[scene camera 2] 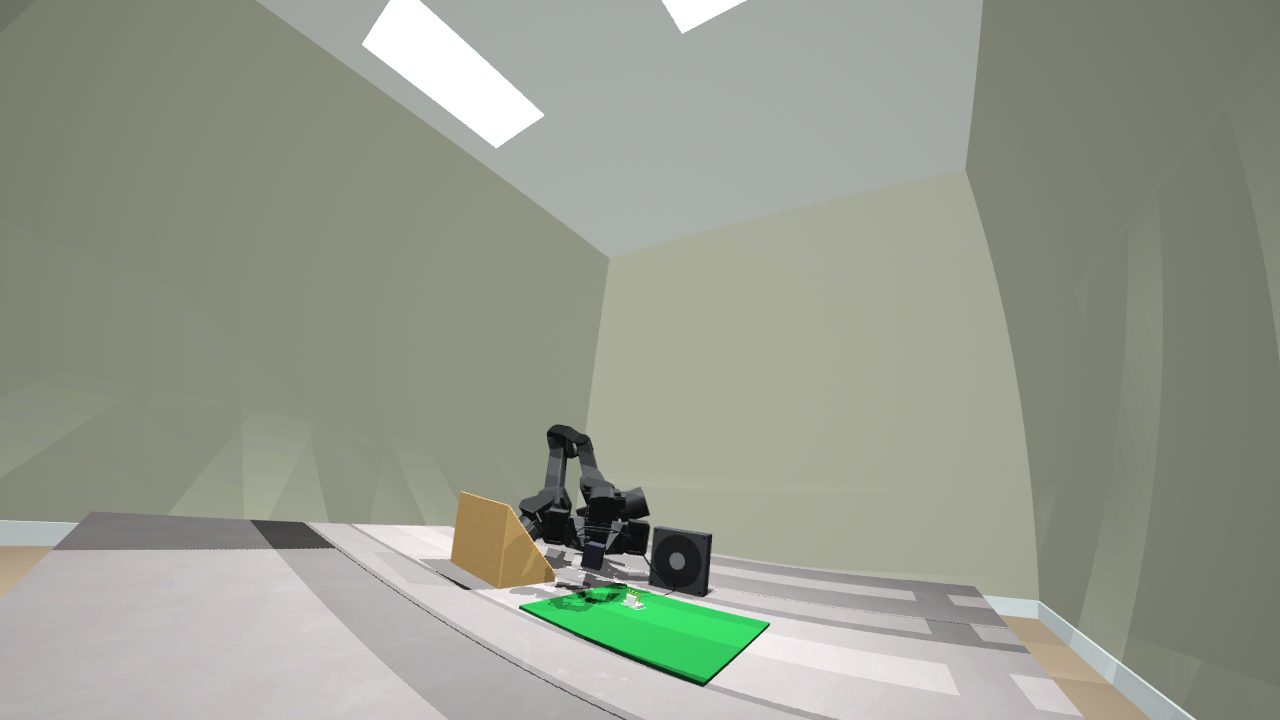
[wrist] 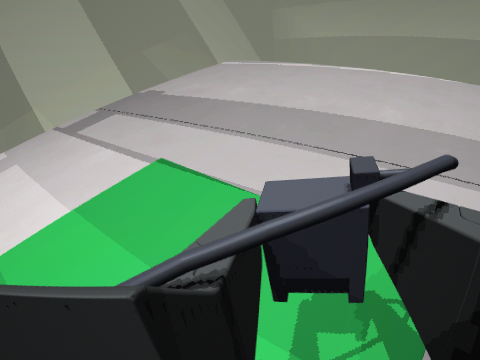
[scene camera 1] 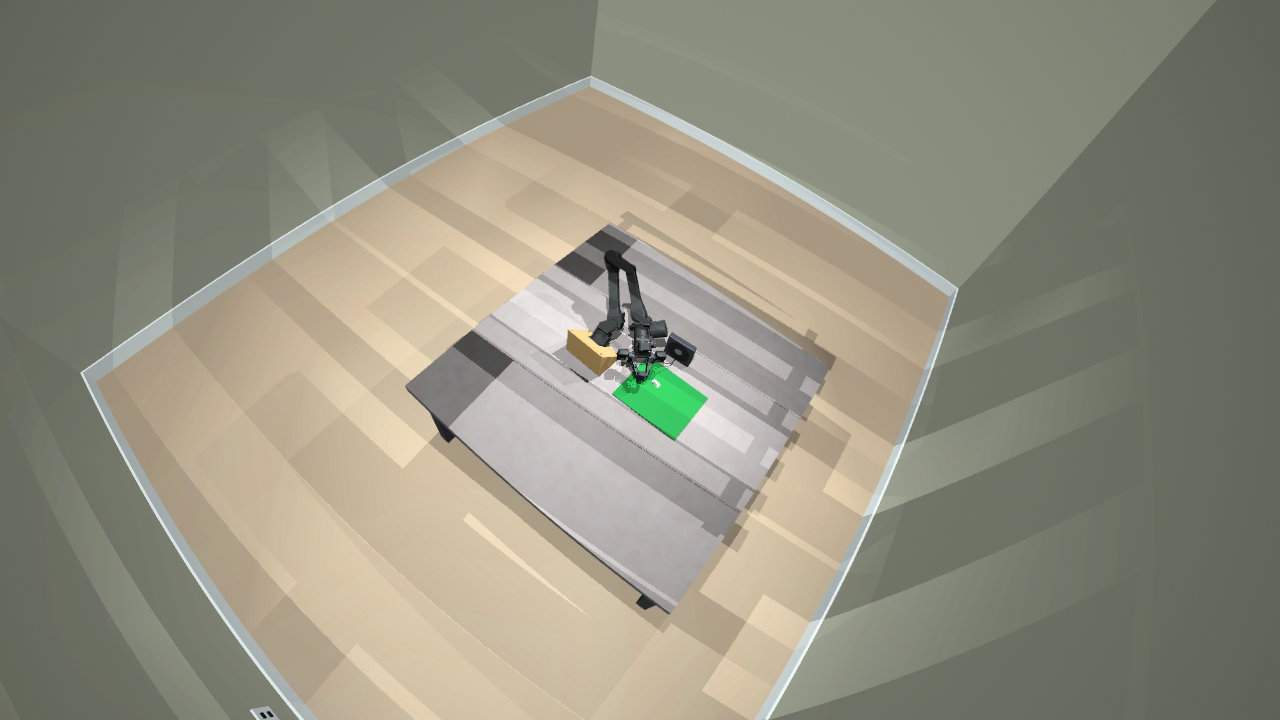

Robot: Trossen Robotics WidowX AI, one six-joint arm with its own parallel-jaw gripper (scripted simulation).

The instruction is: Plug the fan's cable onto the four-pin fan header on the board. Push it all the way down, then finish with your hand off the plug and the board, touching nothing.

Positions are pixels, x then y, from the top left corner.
Labels:
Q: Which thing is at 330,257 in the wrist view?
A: A black fan plug.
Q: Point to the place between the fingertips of my gripper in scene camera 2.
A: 594,550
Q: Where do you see a green board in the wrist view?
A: At 150,216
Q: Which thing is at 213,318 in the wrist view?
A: My gripper.

